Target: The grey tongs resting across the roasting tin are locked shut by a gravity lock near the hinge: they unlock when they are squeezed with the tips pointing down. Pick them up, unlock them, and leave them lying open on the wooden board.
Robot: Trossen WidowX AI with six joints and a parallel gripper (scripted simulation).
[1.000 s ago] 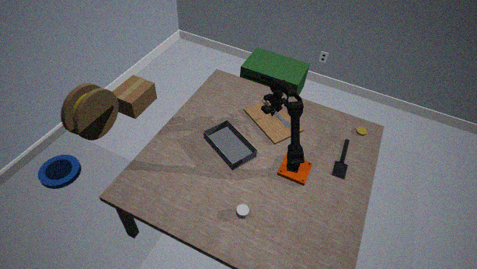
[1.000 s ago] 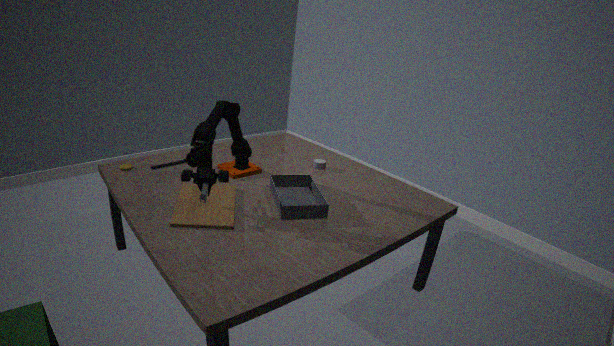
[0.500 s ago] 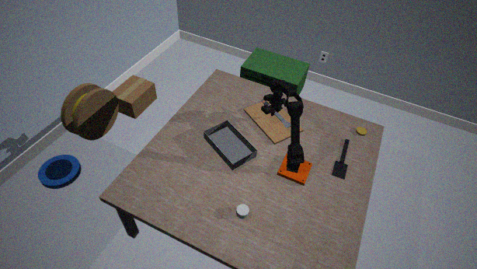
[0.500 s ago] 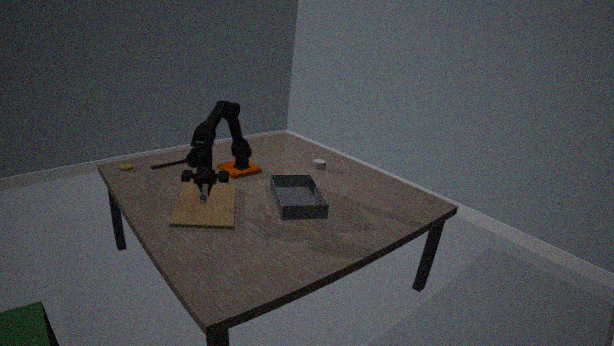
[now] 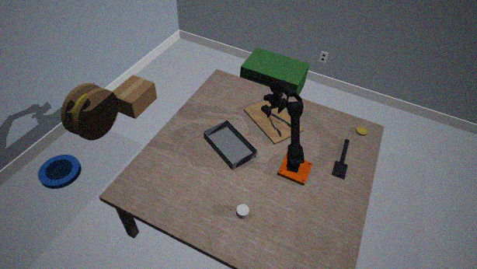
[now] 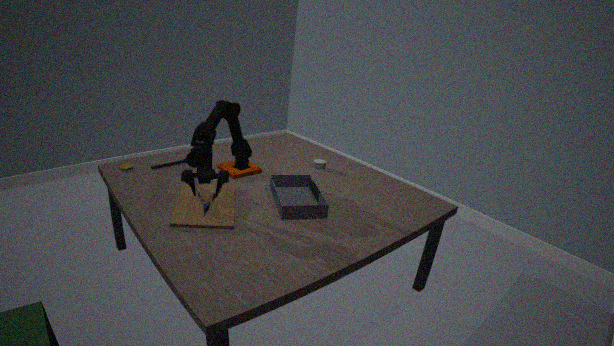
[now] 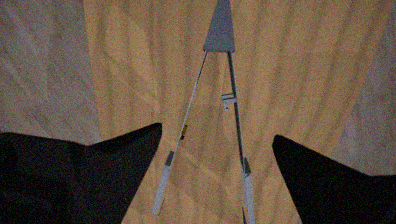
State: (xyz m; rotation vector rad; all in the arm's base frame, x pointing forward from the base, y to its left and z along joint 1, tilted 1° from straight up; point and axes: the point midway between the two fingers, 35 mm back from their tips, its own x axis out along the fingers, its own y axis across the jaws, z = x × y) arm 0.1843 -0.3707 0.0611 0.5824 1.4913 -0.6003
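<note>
Right now the yellow lock piece is 20 mm to the left of my gripper tip and 10 mm ahead of it. The rest, counted from my gripper tip: roasting tin: 310 mm to the left, 210 mm ahead, 20 mm below; then black spatula: 470 mm behind, 210 mm to the left, 40 mm below; then wooden board: 40 mm below.
</note>
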